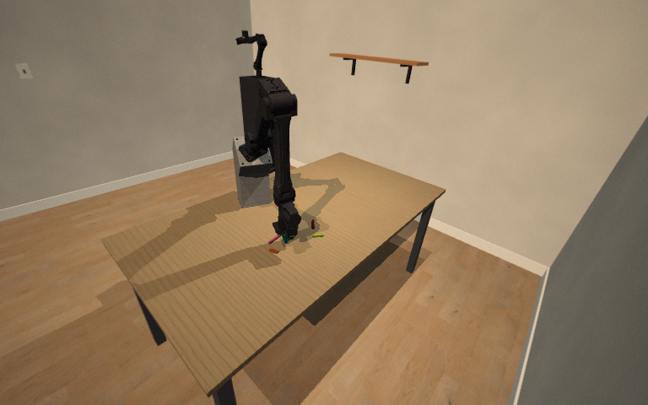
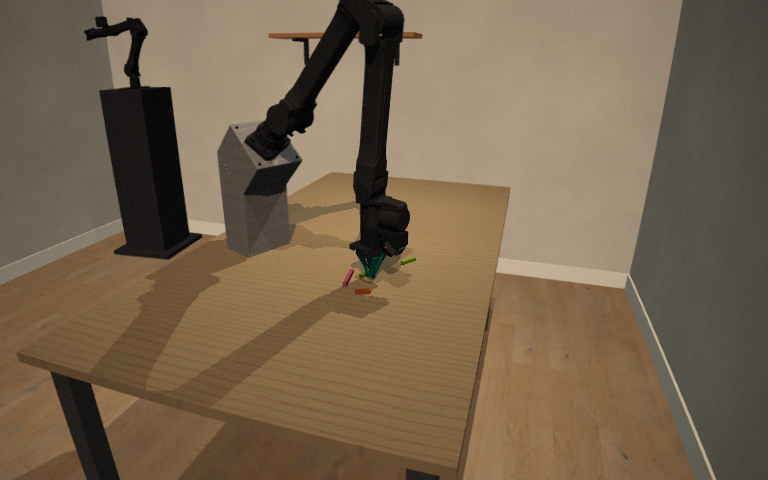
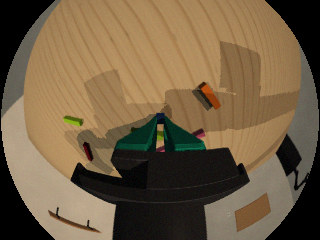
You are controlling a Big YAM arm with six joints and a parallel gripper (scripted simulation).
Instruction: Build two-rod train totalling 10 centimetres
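My gripper is now right at the blue rod. Also, from my hand: pink rod 6 cm behind, 2 cm below; orange rod 7 cm to the right, 2 cm below, 1 cm behind; red rod 21 cm to the left, 2 cm below.
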